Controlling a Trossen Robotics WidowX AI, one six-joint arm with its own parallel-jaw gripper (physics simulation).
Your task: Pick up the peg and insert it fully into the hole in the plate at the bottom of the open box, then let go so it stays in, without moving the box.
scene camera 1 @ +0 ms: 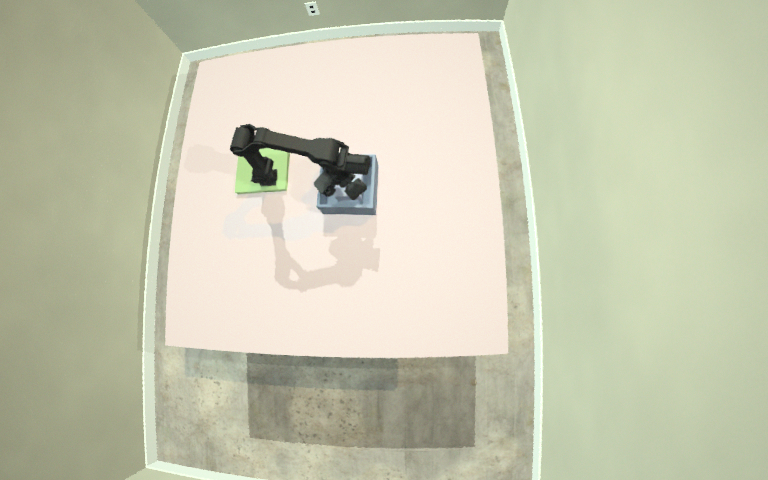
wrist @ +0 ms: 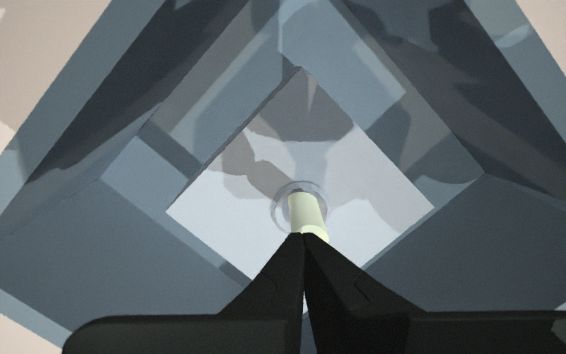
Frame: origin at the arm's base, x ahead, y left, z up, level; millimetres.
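Seen in the pictures: gripper, fingertip midpoint: (scene camera 1: 346, 181) (wrist: 301, 244); arm's base, link origin: (scene camera 1: 268, 177).
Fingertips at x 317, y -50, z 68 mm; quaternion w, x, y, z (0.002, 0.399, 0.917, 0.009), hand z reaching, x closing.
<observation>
Offsets run from my fingertips to a thing's top centre. "spot": to the spot under its first point. Level surfaces: height alone.
The pale yellow-green peg {dy +4, dx -1, dz -5 mm} (wrist: 306, 212) stands in the ringed hole of the light plate {spot: dy -31, dx +32, dz -35 mm} (wrist: 200, 210), leaning slightly, with part of its length above the plate. How deep it sits cannot be told. The plate lies at the bottom of the open blue-grey box {dy +4, dx +0, dz +5 mm} (scene camera 1: 348, 210) (wrist: 125, 255). My gripper (wrist: 301, 244) is shut with its fingertips together and nothing between them. In the wrist view the tips overlap the near edge of the peg's top; whether they touch it is not clear. In scene camera 1 the gripper is over the box, and the peg is hidden or too small to see.
The arm's base stands on a green mat (scene camera 1: 246, 183) to the left of the box. The arm reaches across from it. Both rest on a pale pink table top {dz -93 mm} (scene camera 1: 430, 271). The box's walls (scene camera 1: 374, 186) surround the plate on all sides.
</observation>
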